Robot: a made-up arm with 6 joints.
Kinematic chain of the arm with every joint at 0, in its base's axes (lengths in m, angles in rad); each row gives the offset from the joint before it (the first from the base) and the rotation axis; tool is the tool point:
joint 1: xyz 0 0 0.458 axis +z
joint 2: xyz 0 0 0 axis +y
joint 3: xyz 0 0 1.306 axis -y
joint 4: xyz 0 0 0 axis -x
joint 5: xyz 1.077 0 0 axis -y
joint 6: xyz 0 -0.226 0 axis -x
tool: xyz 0 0 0
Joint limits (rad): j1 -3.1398..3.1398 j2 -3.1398..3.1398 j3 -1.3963..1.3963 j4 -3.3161..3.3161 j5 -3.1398..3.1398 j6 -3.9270..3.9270
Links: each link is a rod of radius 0.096 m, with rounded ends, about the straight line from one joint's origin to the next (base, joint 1, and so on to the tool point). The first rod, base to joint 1, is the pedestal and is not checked.
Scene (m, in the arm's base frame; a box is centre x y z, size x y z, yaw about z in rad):
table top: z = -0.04
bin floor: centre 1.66 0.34 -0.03 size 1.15 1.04 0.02 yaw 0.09
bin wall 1: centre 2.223 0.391 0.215 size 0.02 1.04 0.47 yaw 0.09
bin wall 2: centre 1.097 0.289 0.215 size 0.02 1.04 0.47 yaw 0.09
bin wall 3: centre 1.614 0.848 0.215 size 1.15 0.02 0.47 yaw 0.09
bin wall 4: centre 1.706 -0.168 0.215 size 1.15 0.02 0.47 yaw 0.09
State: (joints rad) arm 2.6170 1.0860 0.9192 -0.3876 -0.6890 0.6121
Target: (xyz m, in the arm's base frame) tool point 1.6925 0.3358 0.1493
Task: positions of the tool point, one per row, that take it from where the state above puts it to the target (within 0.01 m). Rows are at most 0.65 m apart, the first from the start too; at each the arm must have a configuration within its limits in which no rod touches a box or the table.
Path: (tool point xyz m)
1: -1.3339 1.7111 0.7980
2: -0.7717 1.9753 0.7920
3: -0.1701 2.0597 0.7858
4: 0.4148 1.9645 0.7791
5: 0.9302 1.7070 0.7723
6: 1.3328 1.3197 0.7655
7: 1.5918 0.8460 0.7586
8: 1.6925 0.3358 0.7518
9: 1.7175 0.3439 0.4507
10: 1.6925 0.3358 0.1492

